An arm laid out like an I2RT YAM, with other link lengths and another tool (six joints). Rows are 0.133 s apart.
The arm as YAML. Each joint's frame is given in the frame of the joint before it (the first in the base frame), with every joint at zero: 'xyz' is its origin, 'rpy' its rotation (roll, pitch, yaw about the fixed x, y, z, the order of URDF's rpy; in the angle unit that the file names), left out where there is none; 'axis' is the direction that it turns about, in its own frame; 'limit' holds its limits. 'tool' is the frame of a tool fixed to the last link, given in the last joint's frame.
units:
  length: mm
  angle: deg
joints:
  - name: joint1
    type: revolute
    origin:
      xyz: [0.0, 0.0, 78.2]
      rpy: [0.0, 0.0, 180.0]
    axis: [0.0, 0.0, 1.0]
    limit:
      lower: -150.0
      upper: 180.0
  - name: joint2
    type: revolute
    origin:
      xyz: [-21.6, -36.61, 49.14]
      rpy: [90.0, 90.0, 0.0]
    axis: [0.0, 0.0, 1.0]
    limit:
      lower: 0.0
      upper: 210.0
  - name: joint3
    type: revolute
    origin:
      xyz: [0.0, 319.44, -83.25]
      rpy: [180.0, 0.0, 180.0]
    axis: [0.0, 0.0, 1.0]
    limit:
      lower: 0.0
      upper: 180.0
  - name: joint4
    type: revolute
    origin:
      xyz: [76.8, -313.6, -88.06]
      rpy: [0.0, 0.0, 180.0]
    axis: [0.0, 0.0, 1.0]
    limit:
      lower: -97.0
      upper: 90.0
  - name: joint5
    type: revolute
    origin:
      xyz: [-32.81, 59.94, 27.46]
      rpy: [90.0, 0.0, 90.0]
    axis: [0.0, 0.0, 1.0]
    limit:
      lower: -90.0
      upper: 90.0
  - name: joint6
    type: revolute
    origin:
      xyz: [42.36, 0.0, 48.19]
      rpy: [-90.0, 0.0, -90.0]
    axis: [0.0, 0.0, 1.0]
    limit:
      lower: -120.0
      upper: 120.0
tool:
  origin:
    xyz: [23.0, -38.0, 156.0]
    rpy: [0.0, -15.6, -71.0]
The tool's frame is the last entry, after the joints.
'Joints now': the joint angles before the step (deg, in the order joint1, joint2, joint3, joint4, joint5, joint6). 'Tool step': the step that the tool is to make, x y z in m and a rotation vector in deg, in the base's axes. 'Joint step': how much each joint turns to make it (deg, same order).
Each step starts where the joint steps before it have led.
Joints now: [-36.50, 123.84, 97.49, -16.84, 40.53, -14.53]
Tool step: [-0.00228, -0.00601, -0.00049, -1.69, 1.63, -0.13]
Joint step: [-0.04, 0.56, -0.15, 1.86, 1.64, -2.20]
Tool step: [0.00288, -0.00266, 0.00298, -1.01, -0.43, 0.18]
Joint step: [0.06, 0.03, -0.04, 1.47, 0.28, -0.67]
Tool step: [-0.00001, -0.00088, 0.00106, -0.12, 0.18, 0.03]
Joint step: [-0.03, 0.07, 0.23, -0.06, 0.09, -0.26]
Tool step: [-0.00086, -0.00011, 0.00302, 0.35, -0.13, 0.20]
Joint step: [-0.18, -0.32, 0.24, -0.68, -0.52, 0.03]
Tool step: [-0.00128, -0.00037, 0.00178, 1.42, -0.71, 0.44]
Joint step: [-0.57, -0.35, 0.55, -1.63, -1.78, 0.69]
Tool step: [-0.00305, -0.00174, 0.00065, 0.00, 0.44, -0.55]
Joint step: [-0.18, 0.14, 0.38, -0.63, 0.45, 0.06]
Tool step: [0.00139, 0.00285, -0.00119, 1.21, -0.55, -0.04]
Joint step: [0.00, 0.13, 0.68, -1.69, -0.84, 1.29]
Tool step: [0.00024, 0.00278, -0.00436, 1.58, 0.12, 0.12]
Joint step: [-0.08, 0.43, 0.78, -1.99, -0.96, 0.93]
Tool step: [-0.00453, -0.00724, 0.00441, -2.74, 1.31, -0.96]
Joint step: [0.02, 0.05, -0.60, 2.53, 2.76, -1.93]
